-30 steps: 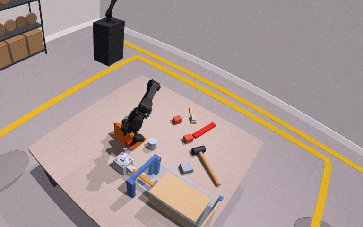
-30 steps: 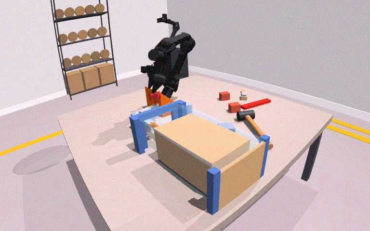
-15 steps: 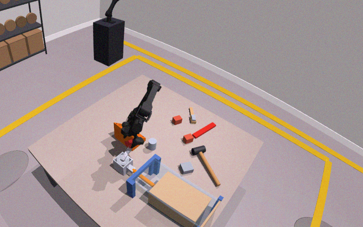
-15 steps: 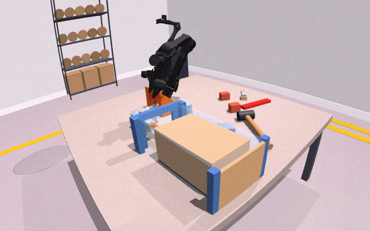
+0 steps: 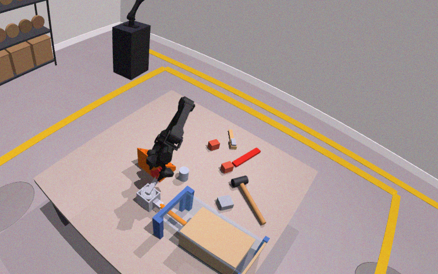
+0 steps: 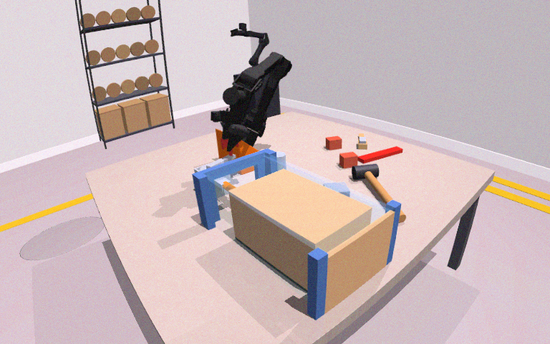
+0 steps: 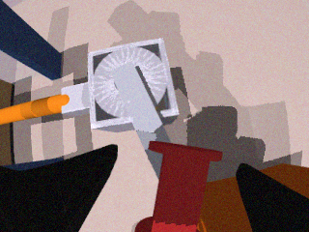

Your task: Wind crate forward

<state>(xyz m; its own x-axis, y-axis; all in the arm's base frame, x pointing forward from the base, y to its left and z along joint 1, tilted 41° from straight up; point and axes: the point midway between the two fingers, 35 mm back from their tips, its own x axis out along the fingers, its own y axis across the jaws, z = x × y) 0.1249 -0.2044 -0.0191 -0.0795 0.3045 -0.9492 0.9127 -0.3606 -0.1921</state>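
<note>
My gripper tip is 10 mm short of the red knob and 20 mm to the right of it. From my gripper tip the other things lie so: grey hand winch 10 mm ahead, 90 mm to the right, 100 mm below; blue steel frame 180 mm ahead, 100 mm to the right, 30 mm below; winch handle 10 mm ahead, 20 mm to the right, 30 mm below.
</note>
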